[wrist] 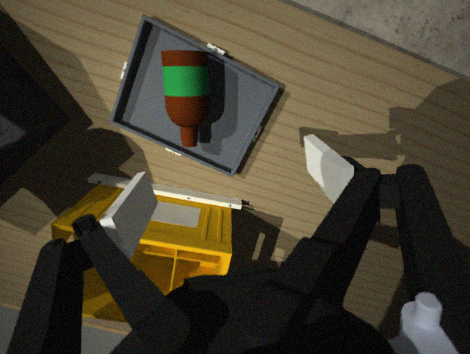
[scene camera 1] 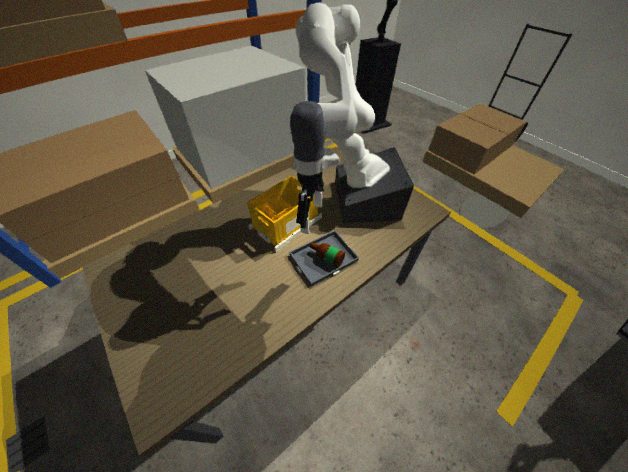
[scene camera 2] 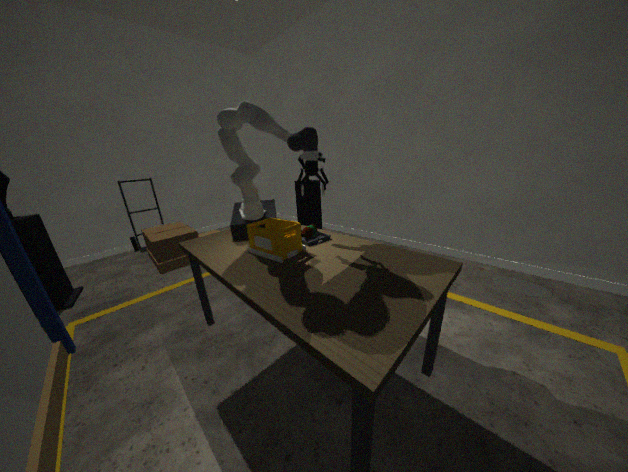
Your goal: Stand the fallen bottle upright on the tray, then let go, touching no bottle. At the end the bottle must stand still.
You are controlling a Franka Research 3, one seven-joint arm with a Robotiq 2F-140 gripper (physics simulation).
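Observation:
The brown bottle [scene camera 1: 332, 257] [scene camera 2: 308, 229] [wrist: 186, 110] with a green band lies on its side in the grey tray [scene camera 1: 306, 271] [scene camera 2: 320, 240] [wrist: 240, 110]. In the wrist view its neck points down the picture, toward the tray wall nearest the yellow crate, and its base is near the opposite wall. My gripper [scene camera 1: 311, 215] [scene camera 2: 313, 187] [wrist: 227, 171] is open and empty, its fingers wide apart. It hangs above the table, higher than the bottle and off to the crate's side of the tray. It is apart from the bottle.
A yellow crate [scene camera 1: 275, 227] [scene camera 2: 274, 242] [wrist: 215, 237] with a white strip along its base stands close beside the tray, partly under my gripper in the wrist view. The black robot base block [scene camera 1: 376, 203] stands behind the tray. The table's front edge runs past the tray's far side.

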